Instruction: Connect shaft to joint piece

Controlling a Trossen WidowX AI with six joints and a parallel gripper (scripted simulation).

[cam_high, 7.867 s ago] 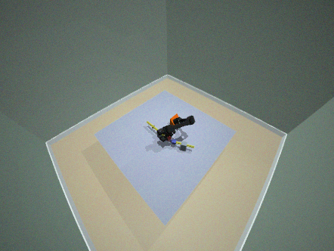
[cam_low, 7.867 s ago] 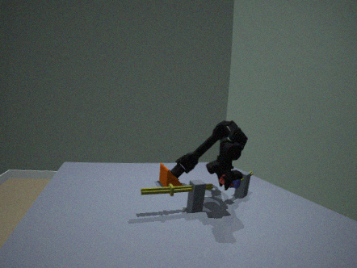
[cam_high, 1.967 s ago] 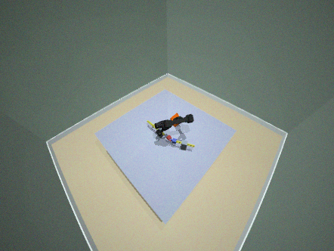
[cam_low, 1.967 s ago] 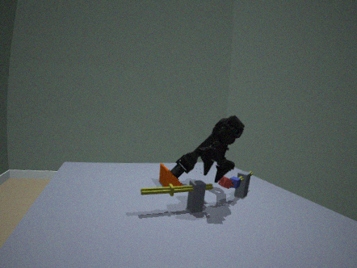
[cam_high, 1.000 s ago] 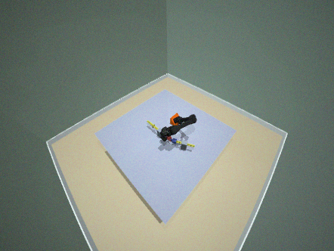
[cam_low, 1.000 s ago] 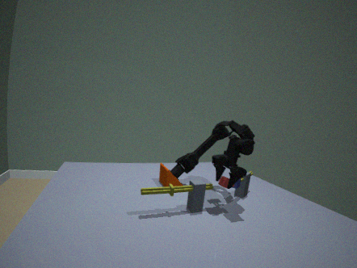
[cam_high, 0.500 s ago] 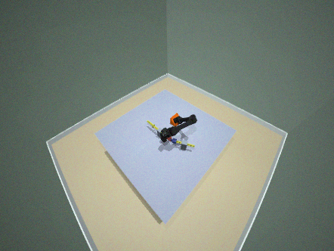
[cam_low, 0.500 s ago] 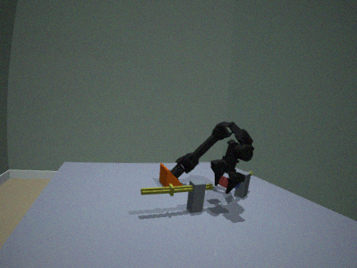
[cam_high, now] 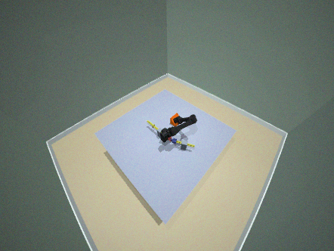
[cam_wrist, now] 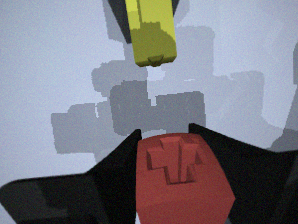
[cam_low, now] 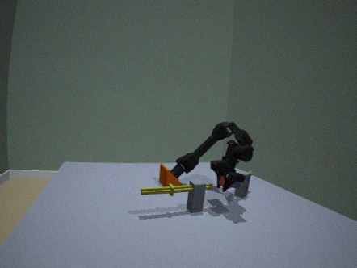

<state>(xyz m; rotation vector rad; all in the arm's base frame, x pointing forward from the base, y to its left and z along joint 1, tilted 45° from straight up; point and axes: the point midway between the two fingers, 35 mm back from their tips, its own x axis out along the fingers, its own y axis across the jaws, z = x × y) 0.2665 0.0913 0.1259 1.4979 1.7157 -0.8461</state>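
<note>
The red square joint piece lies 30 mm above my gripper tip and 20 mm to the left of it.
</note>
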